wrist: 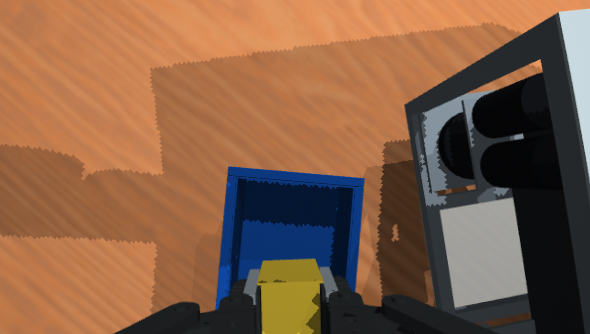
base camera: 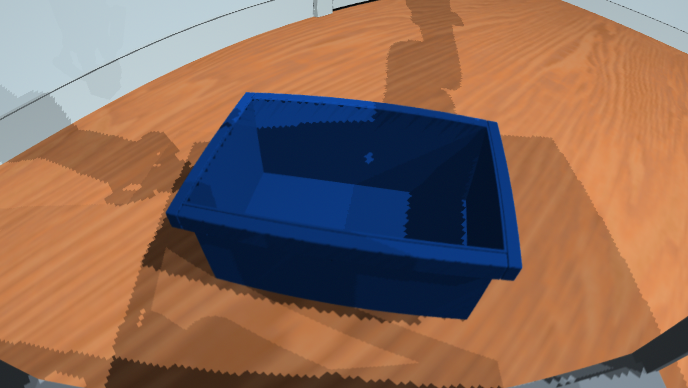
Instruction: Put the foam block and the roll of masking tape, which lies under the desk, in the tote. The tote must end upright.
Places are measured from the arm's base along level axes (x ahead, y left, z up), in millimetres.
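Pixels of known places: gripper, between the fingertips: (wrist: 290, 287).
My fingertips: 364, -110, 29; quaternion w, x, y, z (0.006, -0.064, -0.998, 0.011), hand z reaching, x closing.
For each thing: its top centre in the pictures, then the offset to it from my fingertips, as dx, dy, dz. "spot": a spot on its surface instead.
- blue tote, centre of its top: (base camera: 355, 156) (wrist: 288, 275) +8, +86, -306
- yellow foam block, a spot on its surface: (wrist: 290, 312) spot: +1, +1, +28
The blue tote (base camera: 340, 280) (wrist: 296, 175) stands upright on the wooden floor, and no object shows in the visible part of its inside. My gripper (wrist: 290, 287) is shut on the yellow foam block (wrist: 290, 312), with one finger on each side of it. In the wrist view the block and fingers overlap the near part of the tote and hide it; they seem to be above the tote, but the exact height is hard to tell. The gripper does not show in the base camera view, though arm shadows do. The masking tape and the desk do not show in either view.
My mobile base's dark frame (wrist: 434, 250) stands to the right of the tote in the wrist view, with a pale panel (wrist: 482, 255) and black cylinders (wrist: 515, 110) inside it. A pale wall (base camera: 150, 25) runs behind the tote at the upper left of the base camera view.
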